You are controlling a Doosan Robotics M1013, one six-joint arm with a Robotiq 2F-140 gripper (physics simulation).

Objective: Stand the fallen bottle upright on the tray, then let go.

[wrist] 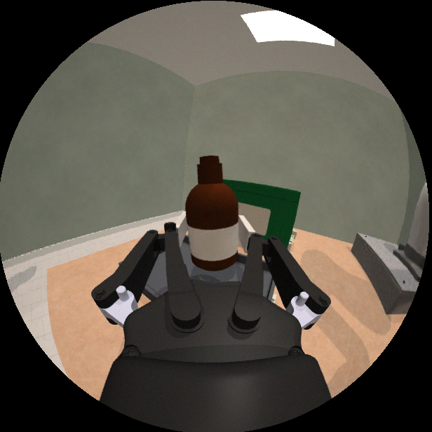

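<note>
The brown bottle with a pale label stands upright in the middle of the wrist view, cap at the top. My gripper is shut on it, with one pale finger pad on each side at about label height. The grey tray shows below and around the bottle's base, partly hidden by my fingers and gripper body. The base appears over the tray's inside; whether it touches the tray floor cannot be told from this view.
A green open-fronted box or frame stands behind the bottle, to its right. A grey block carrying a pale cylindrical part is at the far right. The orange-tan table top extends around the tray, with green-grey walls beyond.
</note>
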